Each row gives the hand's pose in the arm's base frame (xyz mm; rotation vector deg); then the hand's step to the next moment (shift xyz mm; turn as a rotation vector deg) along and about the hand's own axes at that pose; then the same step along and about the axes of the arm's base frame.
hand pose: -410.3 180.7 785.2 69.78 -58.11 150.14
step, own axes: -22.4 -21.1 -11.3 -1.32 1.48 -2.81
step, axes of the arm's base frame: 14.8 27.5 -9.8 -1.43 0.79 -3.03
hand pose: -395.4 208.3 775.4 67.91 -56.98 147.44
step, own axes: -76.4 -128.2 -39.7 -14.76 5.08 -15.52
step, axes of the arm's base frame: 75.6 134.4 -8.2 -1.62 7.78 -20.53
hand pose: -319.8 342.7 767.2 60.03 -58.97 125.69
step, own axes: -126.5 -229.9 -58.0 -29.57 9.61 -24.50
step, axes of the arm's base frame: 207.1 168.5 -30.4 -0.02 10.66 -38.12
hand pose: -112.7 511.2 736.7 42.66 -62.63 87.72
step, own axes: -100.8 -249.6 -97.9 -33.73 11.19 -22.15
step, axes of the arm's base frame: 274.0 54.5 -63.1 -0.74 6.83 -41.31
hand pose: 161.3 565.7 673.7 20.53 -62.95 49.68
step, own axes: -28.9 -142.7 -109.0 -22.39 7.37 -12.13
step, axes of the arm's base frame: 171.4 -32.2 -51.8 -2.05 2.84 -26.28
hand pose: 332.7 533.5 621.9 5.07 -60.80 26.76
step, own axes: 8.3 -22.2 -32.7 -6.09 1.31 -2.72
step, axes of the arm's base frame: 39.2 -7.7 -5.7 -0.75 -0.02 -6.76
